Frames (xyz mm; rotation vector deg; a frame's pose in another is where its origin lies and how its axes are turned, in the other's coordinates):
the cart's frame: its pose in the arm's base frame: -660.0 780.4 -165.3 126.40 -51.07 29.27
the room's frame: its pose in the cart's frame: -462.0 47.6 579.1 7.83 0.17 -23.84
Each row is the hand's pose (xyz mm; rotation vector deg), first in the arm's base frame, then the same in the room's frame.
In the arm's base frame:
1: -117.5 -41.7 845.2 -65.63 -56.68 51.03
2: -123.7 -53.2 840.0 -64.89 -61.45 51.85
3: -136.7 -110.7 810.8 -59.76 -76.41 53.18
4: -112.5 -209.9 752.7 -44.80 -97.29 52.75
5: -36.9 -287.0 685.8 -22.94 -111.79 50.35
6: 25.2 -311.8 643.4 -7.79 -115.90 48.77
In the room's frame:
1: 1467.3 1044.8 -719.0 125.55 -64.16 -83.97
2: 1461.8 1052.8 -708.9 123.51 -62.53 -89.82
3: 1449.5 1084.5 -652.6 118.38 -56.33 -108.26
4: 1468.0 1118.0 -541.5 -109.59 43.83 132.67
5: 1526.6 1111.4 -429.0 -88.75 27.12 131.35
6: 1572.4 1084.0 -370.5 -78.33 20.00 125.47

